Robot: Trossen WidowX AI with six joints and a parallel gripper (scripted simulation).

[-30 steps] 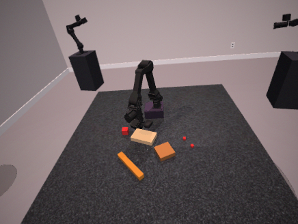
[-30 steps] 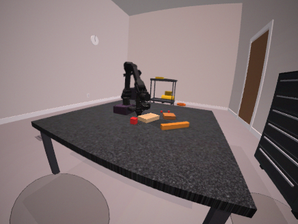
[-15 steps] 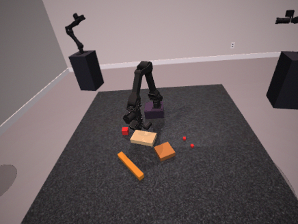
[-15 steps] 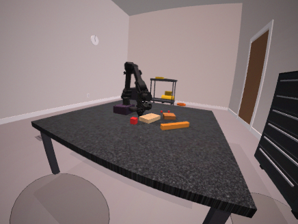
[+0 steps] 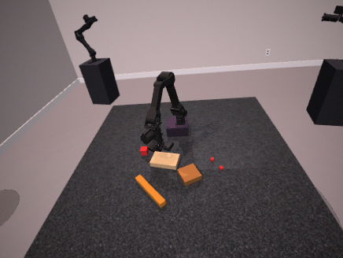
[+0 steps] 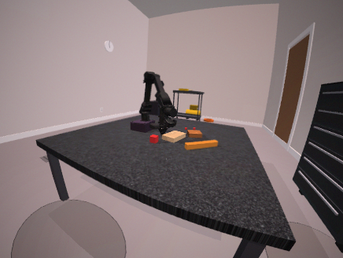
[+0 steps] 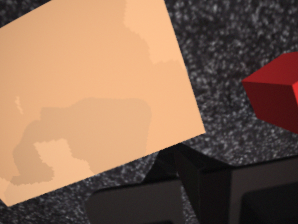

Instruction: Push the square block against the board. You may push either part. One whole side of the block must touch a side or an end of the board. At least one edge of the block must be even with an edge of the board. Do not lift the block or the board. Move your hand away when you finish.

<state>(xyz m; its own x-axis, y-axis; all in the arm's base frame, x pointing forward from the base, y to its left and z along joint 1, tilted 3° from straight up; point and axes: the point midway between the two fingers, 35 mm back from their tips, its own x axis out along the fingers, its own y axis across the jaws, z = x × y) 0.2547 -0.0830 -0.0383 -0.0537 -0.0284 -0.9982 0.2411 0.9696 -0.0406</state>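
The tan flat block lies 6 cm ahead of my gripper tip, 5 cm to the left of it and 1 cm above it. Round my gripper tip: red cube: 10 cm to the right, 1 cm ahead, 1 cm above; then long orange board: 28 cm ahead, 3 cm to the left, 1 cm above; then orange-brown square block: 21 cm to the left, 14 cm ahead, 1 cm above.
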